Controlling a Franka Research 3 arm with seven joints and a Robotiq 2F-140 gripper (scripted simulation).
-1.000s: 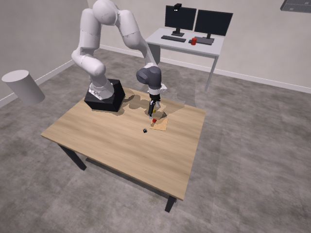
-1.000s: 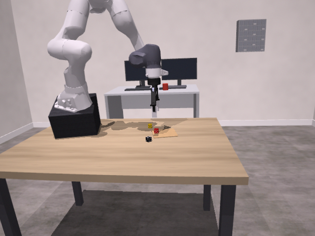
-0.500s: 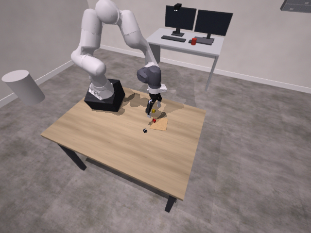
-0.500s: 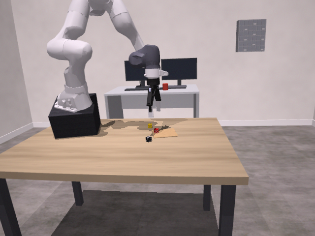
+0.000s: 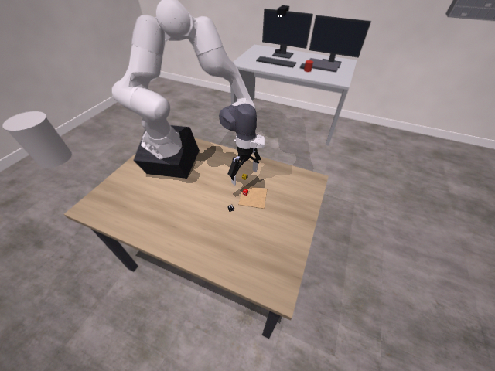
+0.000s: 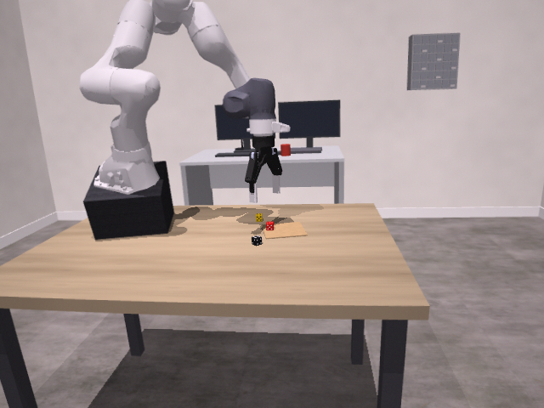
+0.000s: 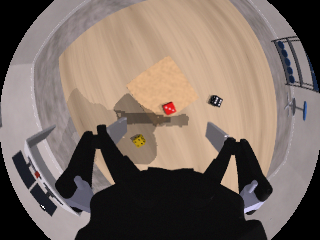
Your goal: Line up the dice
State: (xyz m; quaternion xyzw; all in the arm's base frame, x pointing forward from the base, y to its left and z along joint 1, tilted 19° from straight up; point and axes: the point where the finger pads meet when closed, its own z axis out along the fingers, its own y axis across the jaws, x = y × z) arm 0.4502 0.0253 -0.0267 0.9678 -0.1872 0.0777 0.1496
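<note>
Now: the yellow die 5 cm behind my hand, 9 cm to the left of it and 11 cm below it. Also, from my hand: black die (1 cm behind, 14 cm to the right, 11 cm below); then red die (1 cm ahead, 1 cm to the right, 11 cm below); then tan mat (6 cm ahead, 1 cm to the right, 12 cm below).
</note>
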